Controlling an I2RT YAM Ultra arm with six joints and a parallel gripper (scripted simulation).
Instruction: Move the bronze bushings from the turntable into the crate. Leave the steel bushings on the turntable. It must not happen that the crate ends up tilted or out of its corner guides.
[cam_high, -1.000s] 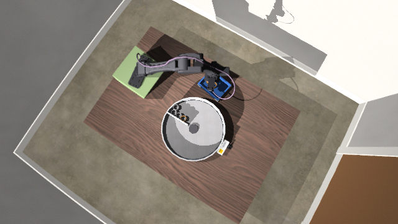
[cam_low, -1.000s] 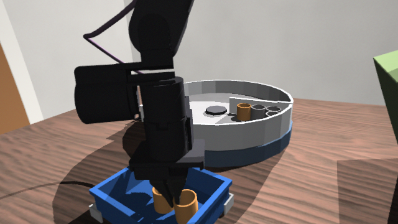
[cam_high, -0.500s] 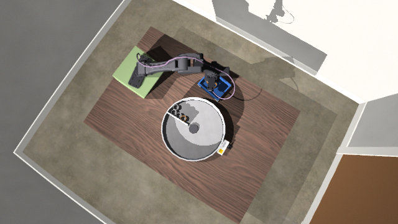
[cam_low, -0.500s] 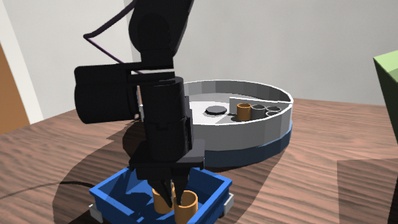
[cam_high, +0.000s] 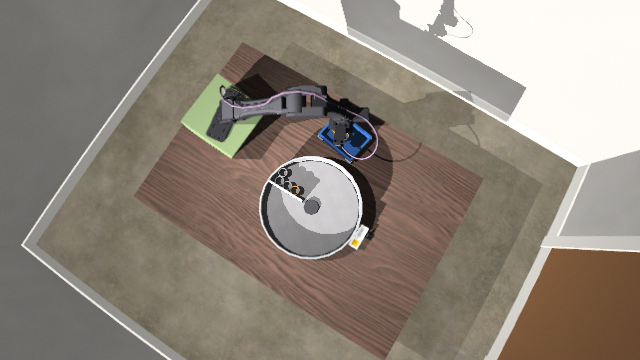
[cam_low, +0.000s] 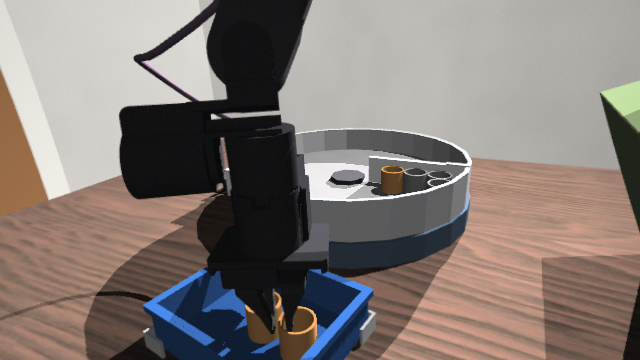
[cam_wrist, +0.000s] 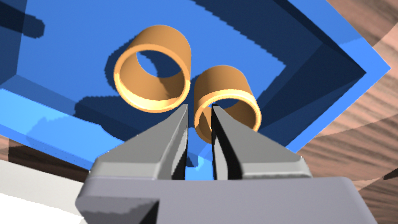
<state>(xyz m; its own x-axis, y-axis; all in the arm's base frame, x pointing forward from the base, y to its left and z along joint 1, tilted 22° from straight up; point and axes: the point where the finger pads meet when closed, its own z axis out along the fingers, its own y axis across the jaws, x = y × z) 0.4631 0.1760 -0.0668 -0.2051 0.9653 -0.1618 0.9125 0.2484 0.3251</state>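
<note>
Now: the blue crate 30 mm ahead of my hand, 20 mm to the right of it and 20 mm below it. Also, from my hand: turntable 370 mm to the right, 10 mm ahead, 10 mm above.
</note>
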